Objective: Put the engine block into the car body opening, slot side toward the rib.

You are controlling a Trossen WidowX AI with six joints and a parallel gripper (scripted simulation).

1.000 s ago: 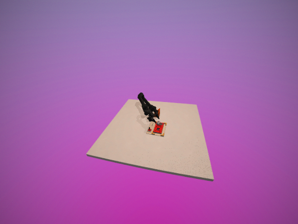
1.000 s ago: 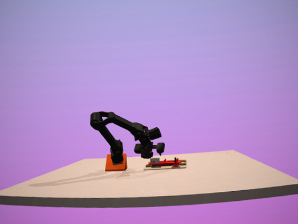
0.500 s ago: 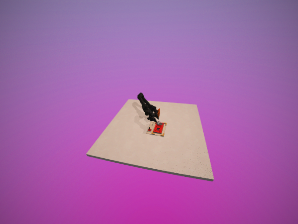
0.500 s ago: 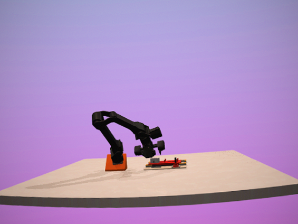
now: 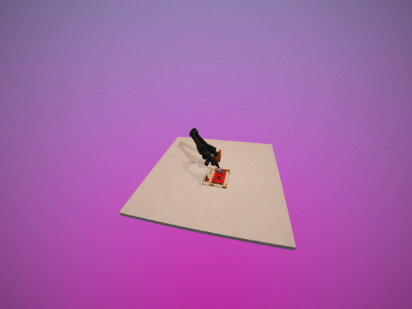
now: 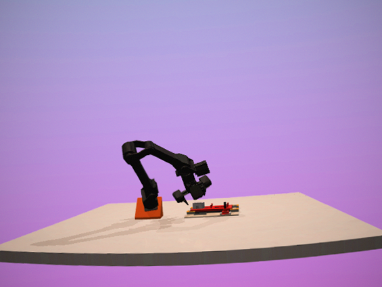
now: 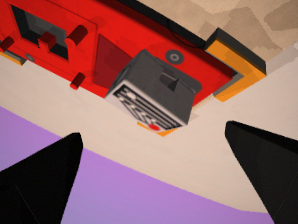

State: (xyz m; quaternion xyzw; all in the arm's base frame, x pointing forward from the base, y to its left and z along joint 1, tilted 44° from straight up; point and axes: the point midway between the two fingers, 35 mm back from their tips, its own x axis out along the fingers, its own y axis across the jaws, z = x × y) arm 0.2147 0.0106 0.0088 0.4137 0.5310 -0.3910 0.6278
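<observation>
My gripper tip is now 1 cm short of the grey engine block and 3 cm above it.
</observation>
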